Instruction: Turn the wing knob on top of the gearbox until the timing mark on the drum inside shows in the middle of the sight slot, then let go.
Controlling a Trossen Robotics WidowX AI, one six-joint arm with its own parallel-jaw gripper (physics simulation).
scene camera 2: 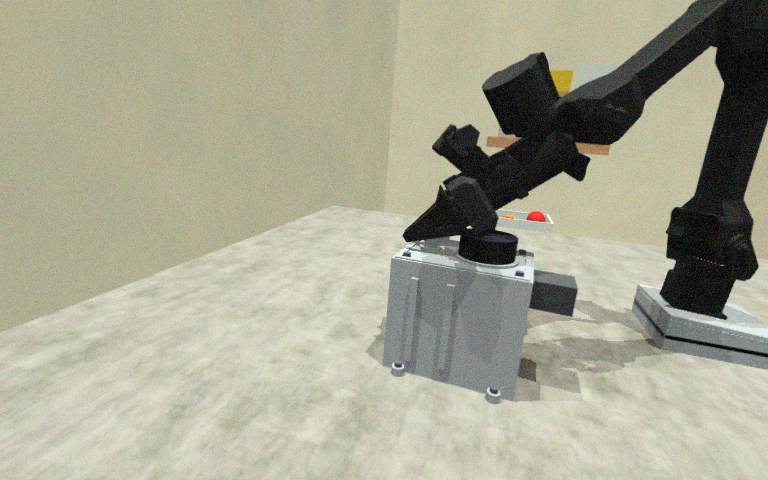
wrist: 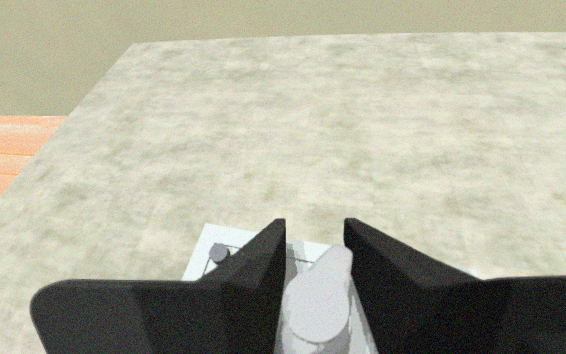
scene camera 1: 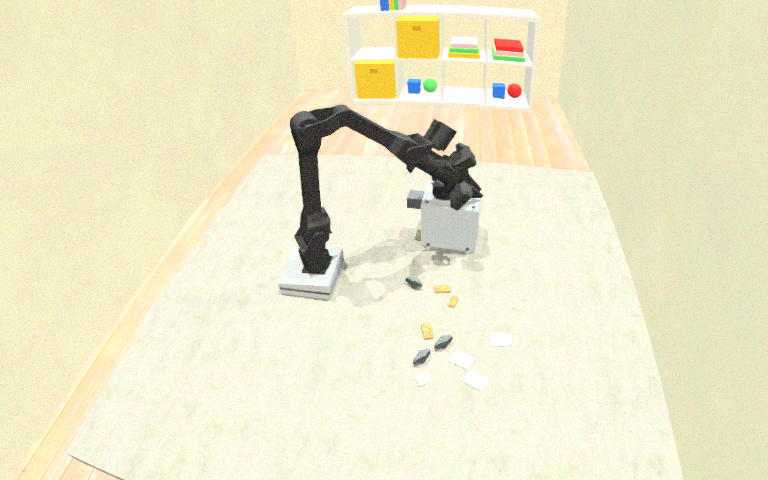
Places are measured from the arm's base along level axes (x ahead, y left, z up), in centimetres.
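Where they show: gripper, fingertip midpoint: (scene camera 2: 404,236) (wrist: 314,228) (scene camera 1: 481,193); arm's base, link origin: (scene camera 2: 690,305) (scene camera 1: 317,264).
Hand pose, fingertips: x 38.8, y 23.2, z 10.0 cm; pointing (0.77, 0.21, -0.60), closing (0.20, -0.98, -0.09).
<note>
Things, the pixels of their top centre, and the offset from my fingertips. "pt": a spot on its surface instead.
- grey gearbox, top centre: (scene camera 2: 490,229) (scene camera 1: 444,183) dx -9.9, dy -0.3, dz +2.4 cm
- pale grey wing knob, top centre: (wrist: 315,303) dx -3.2, dy -0.5, dz +2.0 cm
- black round cap, surface spot: (scene camera 2: 488,247) pt dx -10.2, dy +2.9, dz +1.0 cm
- dark block, surface spot: (scene camera 2: 554,292) pt dx -17.5, dy +2.1, dz -3.0 cm
The grey gearbox (scene camera 1: 449,229) (scene camera 2: 454,324) stands on the pale mat, and a corner of its top shows in the wrist view (wrist: 206,239). My gripper (scene camera 1: 462,200) (scene camera 2: 412,234) (wrist: 314,228) reaches down onto its top and is shut on the pale grey wing knob (wrist: 317,298), which sits between the two dark fingers. In the scene views the fingers hide the knob. A black round cap (scene camera 2: 488,247) sits on the top beside the gripper. I cannot make out the sight slot, the drum or the timing mark in any view.
A dark block (scene camera 1: 415,199) (scene camera 2: 554,292) sticks out of the gearbox's side. Small grey (scene camera 1: 414,282), orange (scene camera 1: 442,289) and white (scene camera 1: 501,339) pieces lie on the mat in front. The arm's base (scene camera 1: 311,283) stands to the left. A white shelf unit (scene camera 1: 349,29) stands at the back wall.
</note>
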